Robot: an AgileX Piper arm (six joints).
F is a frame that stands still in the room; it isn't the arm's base.
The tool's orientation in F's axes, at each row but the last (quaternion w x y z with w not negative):
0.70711 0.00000 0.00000 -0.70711
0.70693 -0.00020 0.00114 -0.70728
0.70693 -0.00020 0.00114 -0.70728
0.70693 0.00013 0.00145 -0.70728
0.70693 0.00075 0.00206 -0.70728
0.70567 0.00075 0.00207 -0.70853
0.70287 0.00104 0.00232 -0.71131
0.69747 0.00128 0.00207 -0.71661
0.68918 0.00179 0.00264 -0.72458
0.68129 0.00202 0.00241 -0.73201
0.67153 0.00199 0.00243 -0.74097
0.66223 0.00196 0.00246 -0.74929
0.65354 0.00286 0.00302 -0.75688
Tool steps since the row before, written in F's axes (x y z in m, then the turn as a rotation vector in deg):
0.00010 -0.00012 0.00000 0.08 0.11 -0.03
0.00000 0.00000 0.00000 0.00 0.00 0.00
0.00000 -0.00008 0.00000 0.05 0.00 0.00
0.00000 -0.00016 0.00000 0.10 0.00 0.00
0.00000 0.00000 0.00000 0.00 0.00 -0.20
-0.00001 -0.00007 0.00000 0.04 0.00 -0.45
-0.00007 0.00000 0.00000 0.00 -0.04 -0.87
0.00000 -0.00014 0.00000 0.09 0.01 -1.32
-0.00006 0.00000 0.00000 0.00 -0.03 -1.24
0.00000 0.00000 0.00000 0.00 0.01 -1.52
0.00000 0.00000 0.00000 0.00 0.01 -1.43
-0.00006 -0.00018 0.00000 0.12 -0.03 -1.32
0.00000 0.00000 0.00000 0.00 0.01 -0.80
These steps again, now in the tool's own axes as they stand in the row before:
0.00012 0.00010 0.00000 -0.11 0.08 -0.03
0.00000 0.00000 0.00000 0.00 0.00 0.00
0.00008 0.00000 0.00000 0.00 0.05 0.00
0.00016 0.00000 0.00000 0.00 0.10 0.00
0.00000 0.00000 0.00000 0.00 0.00 -0.20
0.00007 -0.00001 0.00000 0.00 0.04 -0.45
0.00000 -0.00007 0.00000 0.04 0.00 -0.87
0.00014 0.00000 0.00000 -0.01 0.09 -1.32
0.00000 -0.00006 0.00000 0.04 0.00 -1.24
0.00000 0.00000 0.00000 0.00 0.00 -1.52
0.00000 0.00000 0.00000 0.00 0.00 -1.43
0.00019 -0.00004 0.00000 0.02 0.12 -1.32
0.00000 0.00000 0.00000 0.00 0.00 -0.80

